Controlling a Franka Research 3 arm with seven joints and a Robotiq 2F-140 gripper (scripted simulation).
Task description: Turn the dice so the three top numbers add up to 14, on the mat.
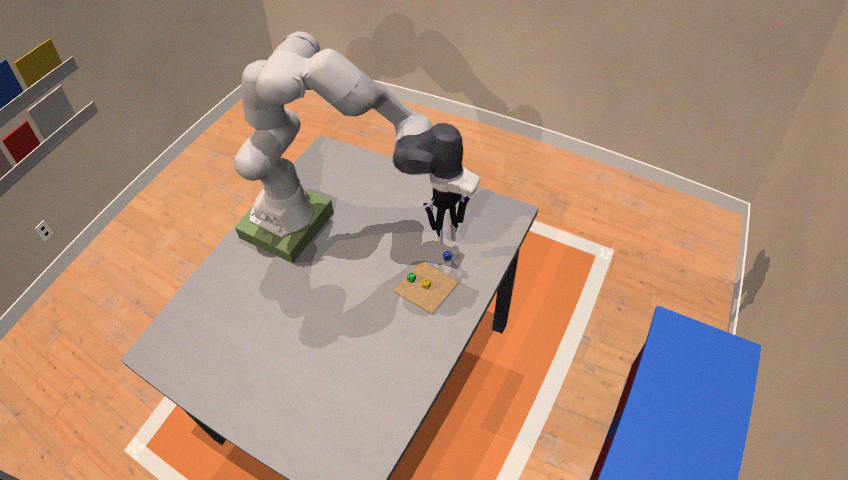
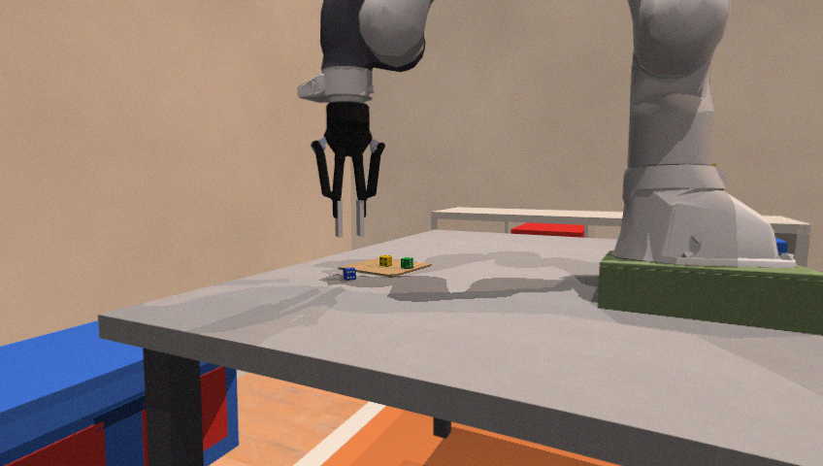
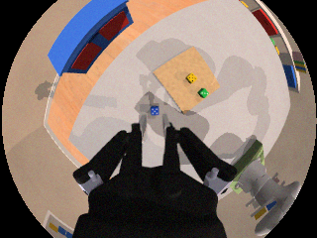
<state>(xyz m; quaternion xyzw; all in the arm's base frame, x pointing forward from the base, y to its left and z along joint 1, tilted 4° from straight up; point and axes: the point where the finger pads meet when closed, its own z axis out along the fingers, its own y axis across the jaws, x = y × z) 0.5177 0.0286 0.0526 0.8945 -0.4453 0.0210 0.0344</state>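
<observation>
The blue die lies 10 cm below my hand. Also, from my hand: tan mat: 13 cm to the right, 11 cm below, 2 cm behind; then yellow die: 13 cm to the right, 10 cm below, 2 cm behind; then green die: 12 cm to the right, 10 cm below, 7 cm behind.
</observation>
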